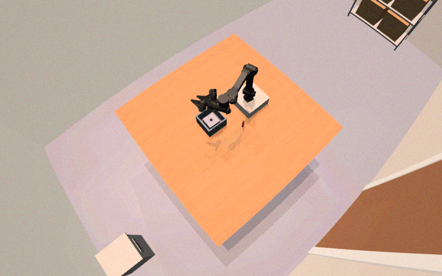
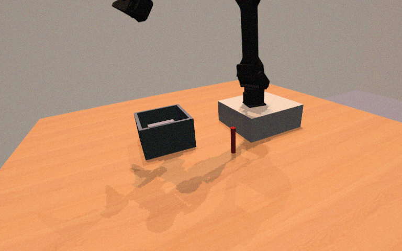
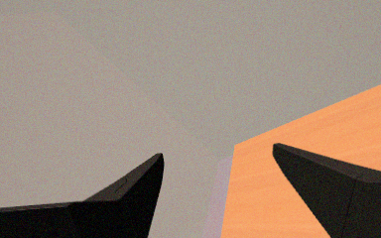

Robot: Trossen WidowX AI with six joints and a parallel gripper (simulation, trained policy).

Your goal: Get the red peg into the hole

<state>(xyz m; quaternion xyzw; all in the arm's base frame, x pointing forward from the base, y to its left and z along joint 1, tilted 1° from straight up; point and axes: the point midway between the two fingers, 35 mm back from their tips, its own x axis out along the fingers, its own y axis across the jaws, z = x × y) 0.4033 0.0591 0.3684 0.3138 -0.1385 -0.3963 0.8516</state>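
The red peg is 290 mm behind my gripper tip, 120 mm to the left of it and 410 mm below it. From my gripper tip the other things lie so: plate (100 mm behind, 10 mm to the right, 400 mm below); dark box (100 mm behind, 10 mm to the right, 420 mm below).
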